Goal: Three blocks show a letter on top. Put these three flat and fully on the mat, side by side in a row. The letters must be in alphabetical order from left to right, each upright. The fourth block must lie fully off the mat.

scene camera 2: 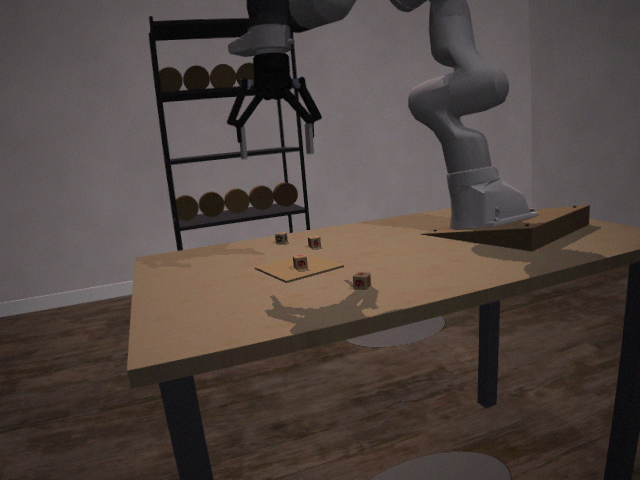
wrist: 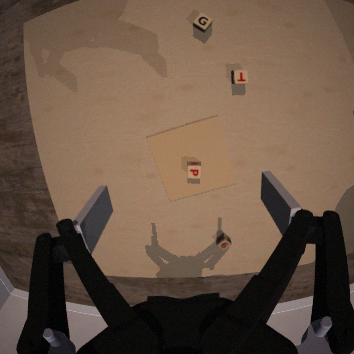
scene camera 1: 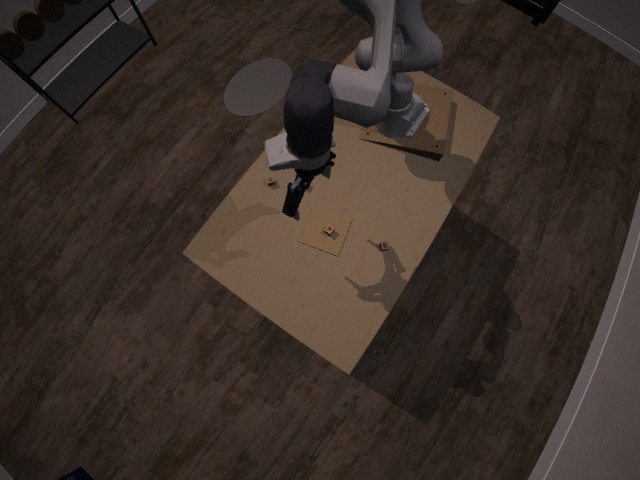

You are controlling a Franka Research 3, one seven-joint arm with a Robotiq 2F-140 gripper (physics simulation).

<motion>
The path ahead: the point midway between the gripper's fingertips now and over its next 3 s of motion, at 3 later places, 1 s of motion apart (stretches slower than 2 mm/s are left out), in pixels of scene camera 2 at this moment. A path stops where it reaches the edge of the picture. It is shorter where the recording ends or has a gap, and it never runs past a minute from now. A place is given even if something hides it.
My gripper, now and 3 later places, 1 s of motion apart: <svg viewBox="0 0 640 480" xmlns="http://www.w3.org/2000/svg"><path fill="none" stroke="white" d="M278 156L300 240L300 263L297 246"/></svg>
</motion>
